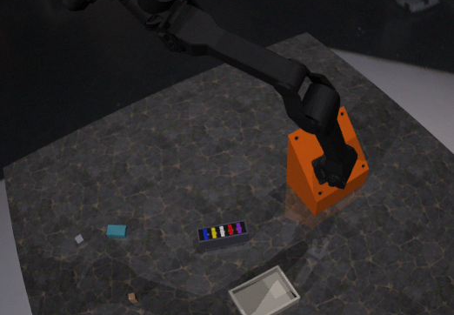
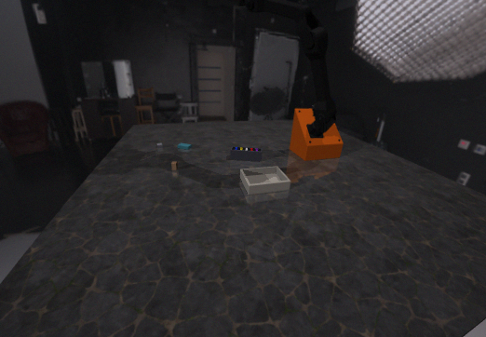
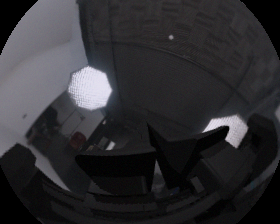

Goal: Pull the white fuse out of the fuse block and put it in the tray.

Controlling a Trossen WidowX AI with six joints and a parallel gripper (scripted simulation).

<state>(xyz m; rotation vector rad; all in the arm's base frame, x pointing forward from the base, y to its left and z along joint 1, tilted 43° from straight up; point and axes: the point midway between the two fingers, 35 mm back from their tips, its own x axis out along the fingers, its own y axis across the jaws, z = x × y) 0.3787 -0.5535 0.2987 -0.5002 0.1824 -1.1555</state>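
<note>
My gripper tip is now 90 mm past the white fuse, 200 mm to the right of it and 720 mm above it. From my gripper tip the other things lie so: small grey cube (270 mm ahead, 30 mm to the left, 730 mm below); then small tan cube (190 mm ahead, 250 mm to the left, 730 mm below); then teal block (160 mm ahead, 50 mm to the left, 730 mm below).
</note>
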